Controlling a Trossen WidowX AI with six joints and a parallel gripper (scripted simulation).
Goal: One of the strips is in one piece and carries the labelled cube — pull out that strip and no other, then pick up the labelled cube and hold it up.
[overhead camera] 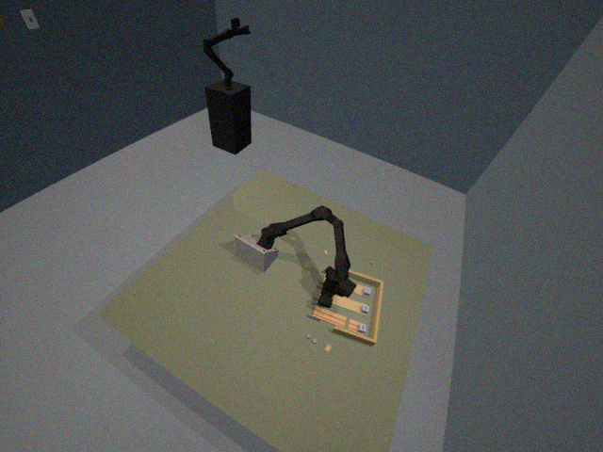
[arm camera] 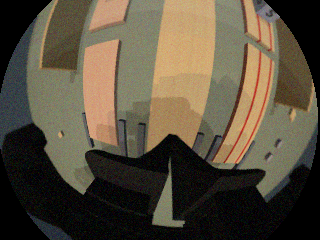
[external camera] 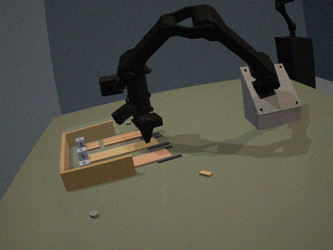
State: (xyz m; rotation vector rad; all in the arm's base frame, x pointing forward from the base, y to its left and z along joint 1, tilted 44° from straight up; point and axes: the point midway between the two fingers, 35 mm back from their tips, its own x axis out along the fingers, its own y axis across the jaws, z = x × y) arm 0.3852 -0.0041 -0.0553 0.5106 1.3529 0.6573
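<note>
Right now the tan strip is 9 cm ahead of my gripper tip and 1 cm to the left of it. The rest, counted from my gripper tip: pink strip: 2 cm ahead, 10 cm to the left; then small orange block: 10 cm behind, 25 cm to the left.
</note>
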